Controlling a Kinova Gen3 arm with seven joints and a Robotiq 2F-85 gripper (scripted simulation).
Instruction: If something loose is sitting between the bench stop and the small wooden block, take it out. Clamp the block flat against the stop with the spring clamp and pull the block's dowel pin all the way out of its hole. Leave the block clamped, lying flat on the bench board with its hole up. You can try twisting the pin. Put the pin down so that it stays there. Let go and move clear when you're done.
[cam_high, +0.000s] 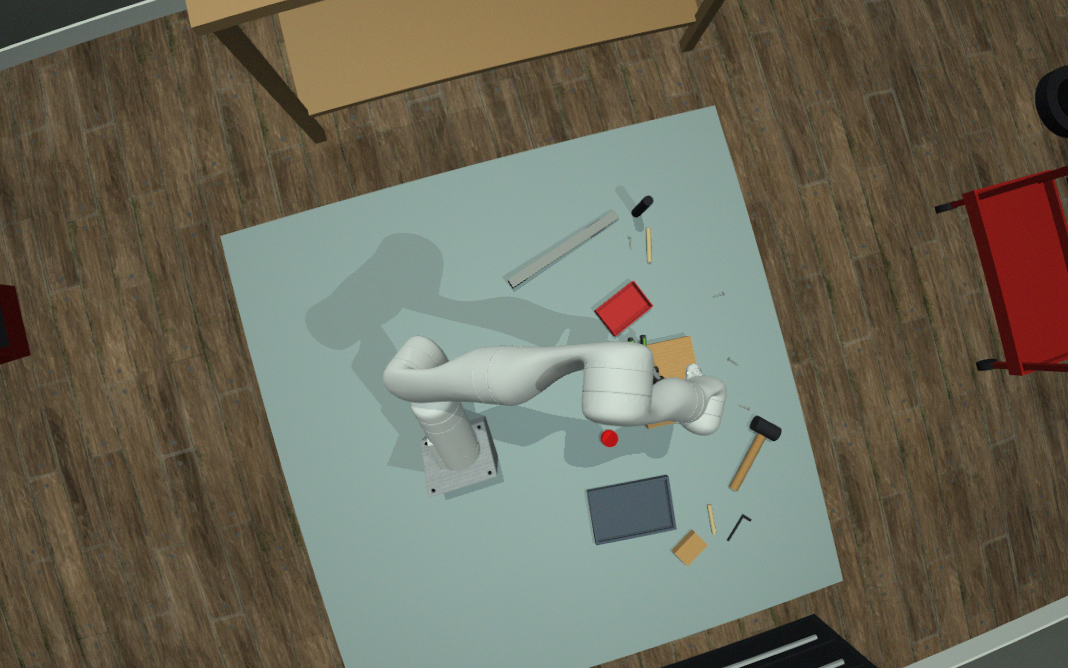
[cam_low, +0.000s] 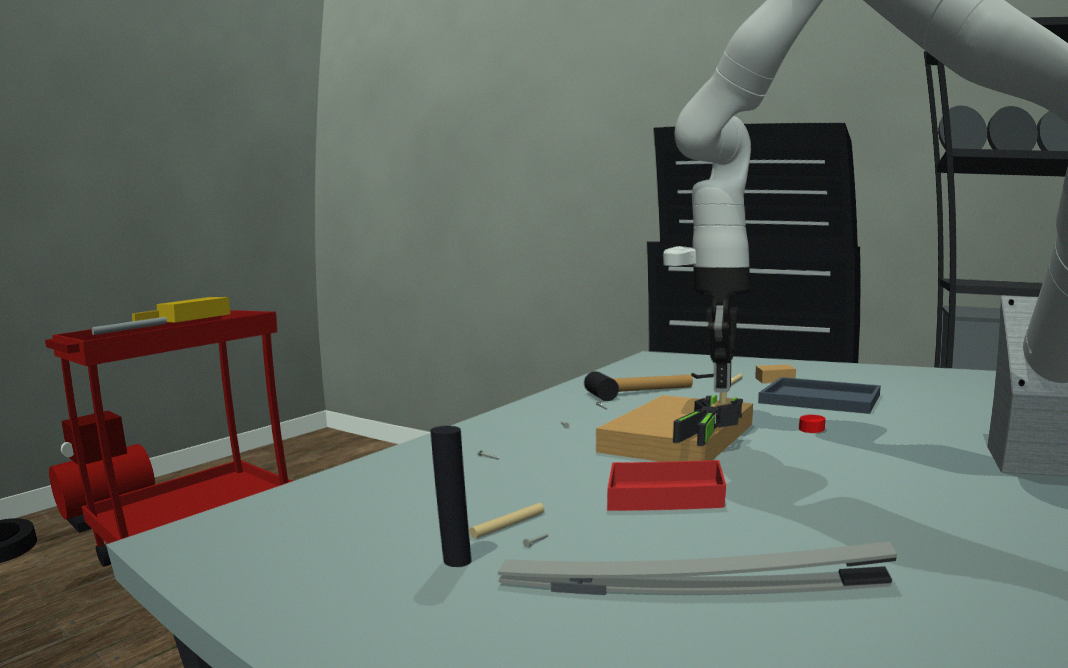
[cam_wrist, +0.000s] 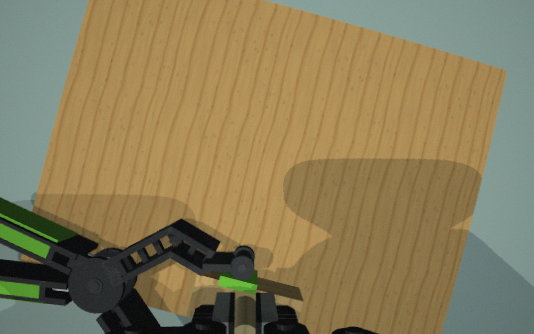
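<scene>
My gripper is now 20 mm above the dowel pin. The rest, counted from my hand: red puck: 120 mm behind, 90 mm to the right, 80 mm below; then small wooden block: 50 mm below; then wooden bench board: 50 mm ahead, 60 mm below.
</scene>
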